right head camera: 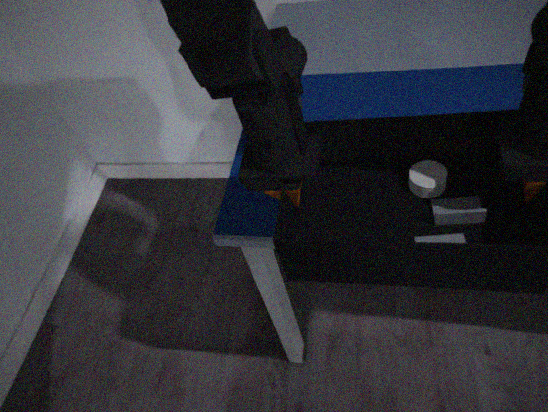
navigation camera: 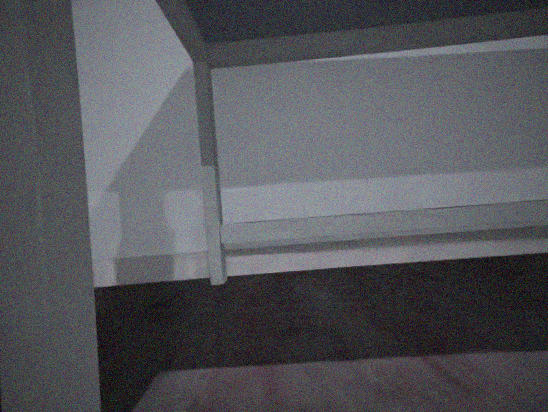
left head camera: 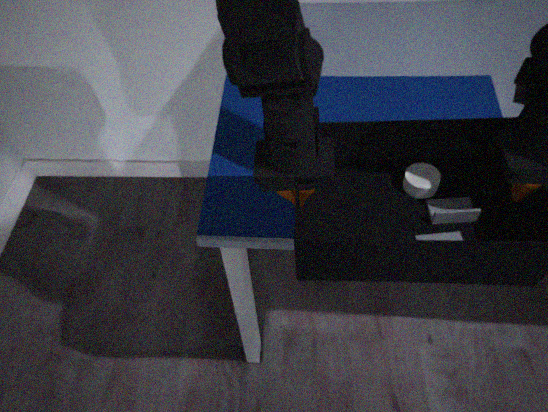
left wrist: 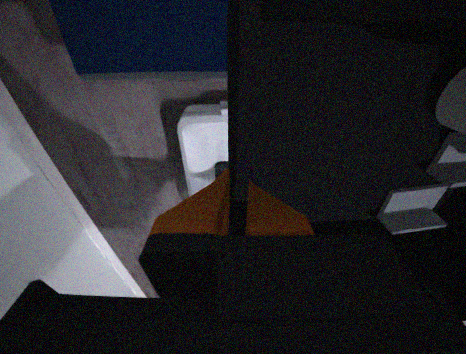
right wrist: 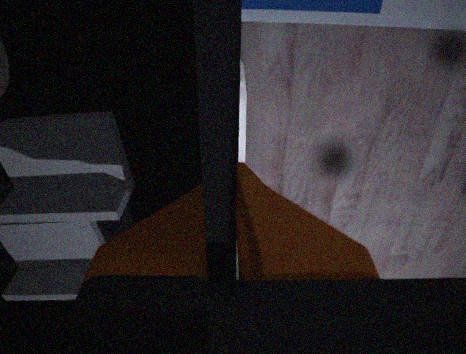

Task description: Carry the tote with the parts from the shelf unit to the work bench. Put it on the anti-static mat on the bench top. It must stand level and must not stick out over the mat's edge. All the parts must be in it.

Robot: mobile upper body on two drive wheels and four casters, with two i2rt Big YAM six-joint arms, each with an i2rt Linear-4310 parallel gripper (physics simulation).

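Places are measured from the left arm's base along level axes (x ahead, y left, z up), in millimetres.
Pixels of known places: left gripper, fingertip midpoint: (right head camera: 296, 203) (left head camera: 299, 203); right gripper, fingertip midpoint: (right head camera: 529, 197) (left head camera: 515, 198).
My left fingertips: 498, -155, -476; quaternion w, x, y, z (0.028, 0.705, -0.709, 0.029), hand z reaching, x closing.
Note:
For each thing: its top centre in the pictures, then the offset to it from my left fingertips, as dx, dy, dz. "pt": a spot on its surface instead. Level surfaces: height alone.
- black tote, middle of its top: (right head camera: 406, 170) (left head camera: 416, 172) -10, -147, +82
- white cylinder, middle of its top: (right head camera: 428, 173) (left head camera: 423, 174) +51, -181, +6
- grey block, middle of its top: (right wrist: 36, 187) (right head camera: 459, 200) (left head camera: 455, 200) +3, -216, +9
- flat grey piece, middle of its top: (right wrist: 35, 279) (right head camera: 443, 239) (left wrist: 430, 219) (left head camera: 445, 237) -58, -193, +8
- blue anti-static mat, its level: dz -170
- bench's white leg, surface spot: (left head camera: 244, 302) pt +70, +127, -497
- bench's leg, surface spot: (navigation camera: 211, 204) pt +712, +123, -690
The black tote (left head camera: 387, 204) hangs between my two arms over the left end of the work bench. In it lie a white cylinder (left head camera: 421, 180), a grey block (left head camera: 452, 210) and a flat grey piece (left head camera: 439, 236). The blue anti-static mat (left head camera: 244, 204) shows beside and behind the tote. My left gripper (left head camera: 297, 196) is shut on the tote's left wall; the wall runs between its orange fingers in the left wrist view (left wrist: 236, 211). My right gripper (right wrist: 232, 176) is shut on the opposite wall. I cannot tell whether the tote touches the mat.
The bench's white leg (left head camera: 244, 302) stands below the mat's front left corner. A pale wall is behind the bench. The navigation view shows the bench's leg (navigation camera: 211, 204) and a crossbar (navigation camera: 350, 229) close ahead. The light is dim.

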